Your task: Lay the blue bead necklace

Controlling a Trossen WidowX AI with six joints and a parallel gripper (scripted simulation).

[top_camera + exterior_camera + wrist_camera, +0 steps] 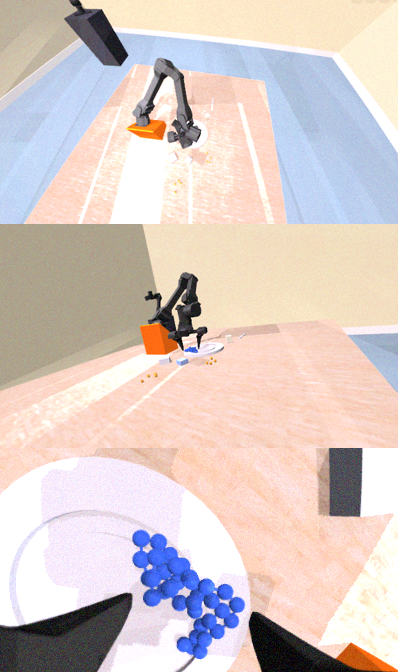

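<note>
Now: gripper tip 5 cm short of the round white bead board, 4 cm to the right of it and 1 cm above it. The rest, counted from my gripper tip: white block 5 cm behind, 13 cm to the right; light blue cube 4 cm ahead, 13 cm to the right, 1 cm below; beige cube 13 cm ahead, 18 cm to the left.
</note>
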